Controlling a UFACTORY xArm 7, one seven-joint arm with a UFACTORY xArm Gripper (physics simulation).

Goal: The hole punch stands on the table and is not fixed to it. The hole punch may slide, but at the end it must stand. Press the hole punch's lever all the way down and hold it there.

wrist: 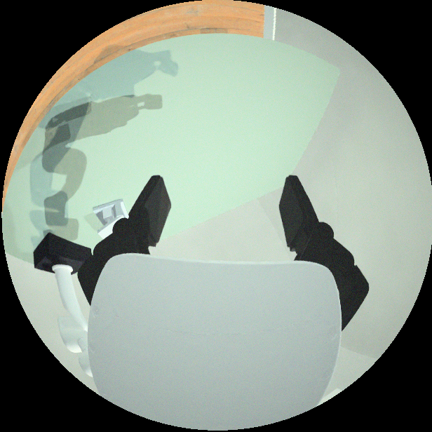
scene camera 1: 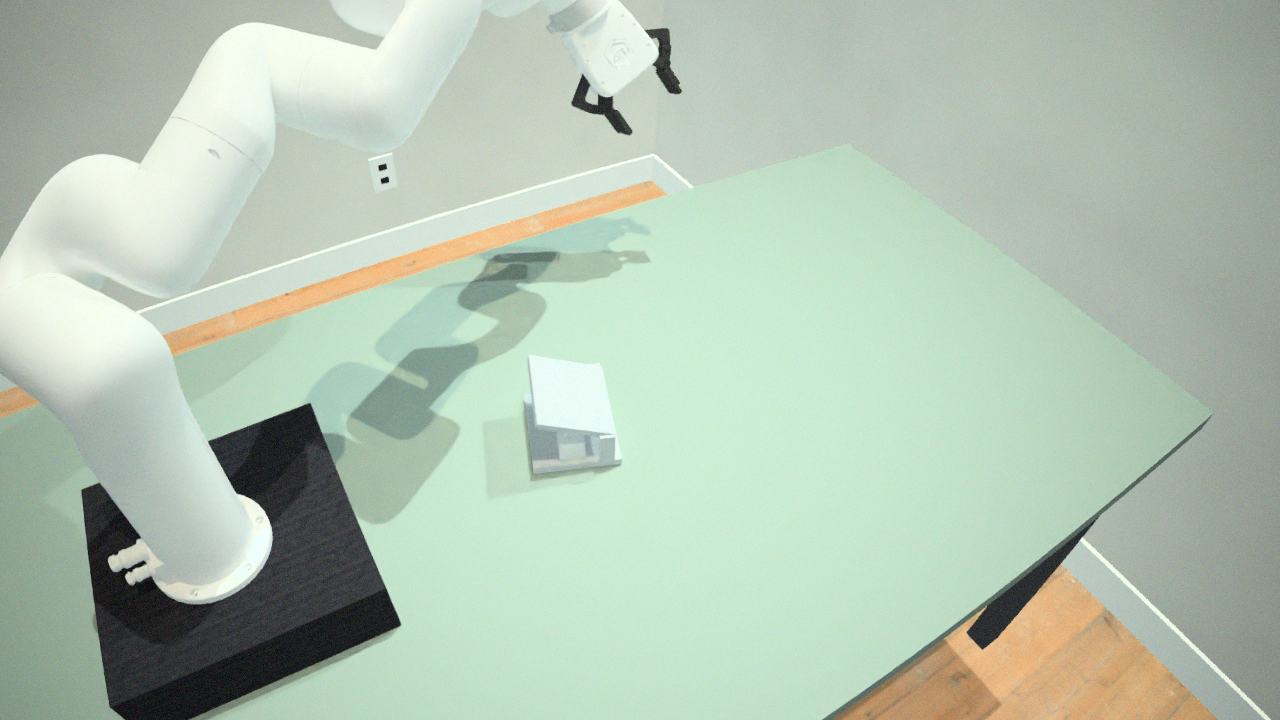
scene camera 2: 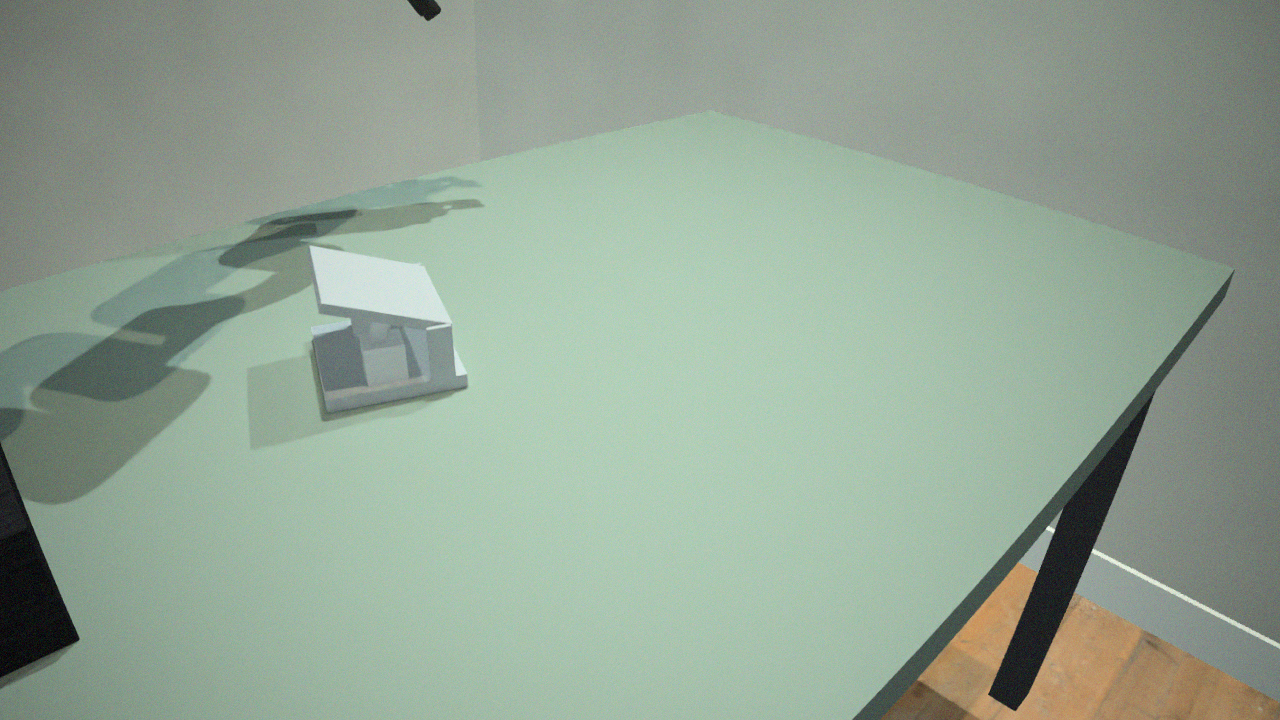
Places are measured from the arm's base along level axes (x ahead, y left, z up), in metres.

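Where they show: gripper, between the fingertips: [scene camera 1: 652,112]; arm's base, origin of its link: [scene camera 1: 212,548].
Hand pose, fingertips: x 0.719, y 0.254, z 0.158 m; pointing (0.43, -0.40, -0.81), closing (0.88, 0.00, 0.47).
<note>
Each offset is from my fingertips to the top centre of the thing. Level surfaces: height alone.
The hole punch @[dz -0.151, dx -0.296, dy -0.261 m] [scene camera 1: 572,416] [scene camera 2: 384,331] is a pale grey-white block that stands upright on the green table. Its lever @[dz -0.151, dx -0.296, dy -0.261 m] [scene camera 1: 569,394] [scene camera 2: 375,284] is a flat, wide plate on top, tilted up at one end with a gap above the base. In the wrist view the hole punch [wrist: 111,212] shows at the left, partly hidden behind a finger. My gripper [scene camera 1: 651,111] [wrist: 223,188] is open and empty, high above the table and well away from the hole punch, up and toward the back in scene camera 1. In scene camera 2 a fingertip shows at the top edge.
The arm's base stands on a black block [scene camera 1: 295,501] [scene camera 2: 31,573] [wrist: 62,252] to the left of the hole punch. The green table @[dz -0.236 m] [scene camera 1: 850,376] [scene camera 2: 716,402] [wrist: 225,115] carries the arm's shadows. Grey walls stand behind its far edges.
</note>
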